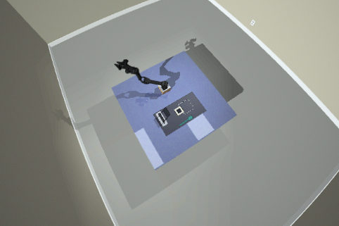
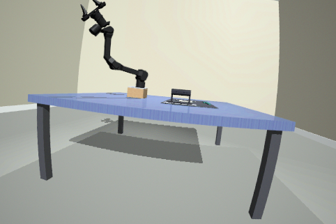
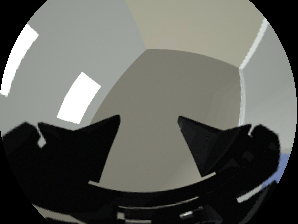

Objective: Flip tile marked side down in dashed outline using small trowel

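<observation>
My gripper tip is 67 cm short of the small trowel, 57 cm above it and 18 cm to the right of it. From my gripper tip the other things lie so: dark mat (70 cm ahead, 63 cm below, 43 cm to the left); teal trowel (84 cm ahead, 61 cm below, 45 cm to the left); white tile (68 cm ahead, 61 cm below, 43 cm to the left).
</observation>
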